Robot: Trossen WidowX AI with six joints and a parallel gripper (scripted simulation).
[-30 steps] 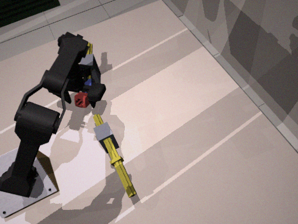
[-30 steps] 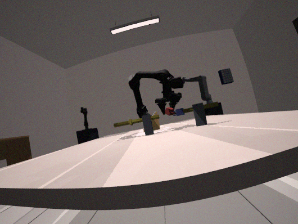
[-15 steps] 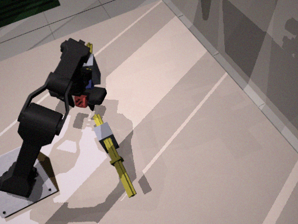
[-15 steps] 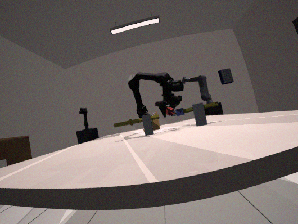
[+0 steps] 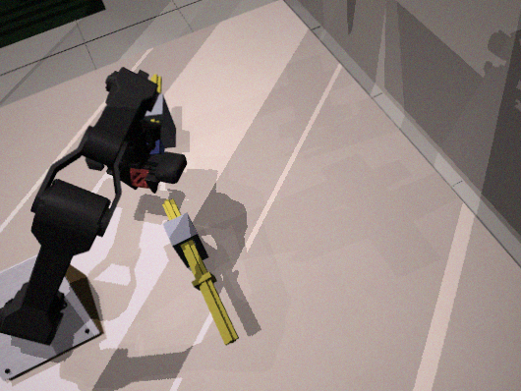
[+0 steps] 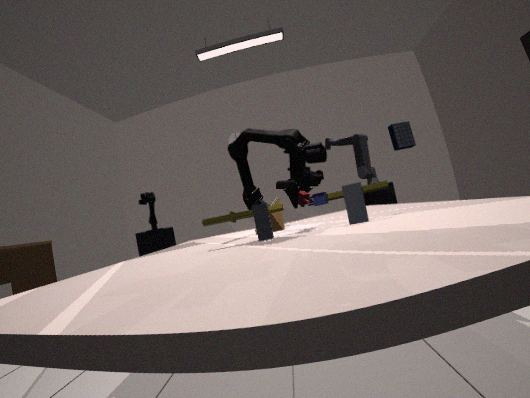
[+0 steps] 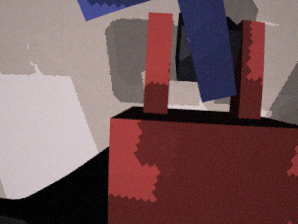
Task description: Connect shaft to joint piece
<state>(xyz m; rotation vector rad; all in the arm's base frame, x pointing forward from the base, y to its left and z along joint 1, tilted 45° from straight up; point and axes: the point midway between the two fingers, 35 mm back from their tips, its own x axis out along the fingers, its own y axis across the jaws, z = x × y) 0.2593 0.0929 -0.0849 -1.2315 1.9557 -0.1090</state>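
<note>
My gripper tip is 30 mm below the red joint piece, 20 mm to the right of it and 20 mm short of it.
</note>
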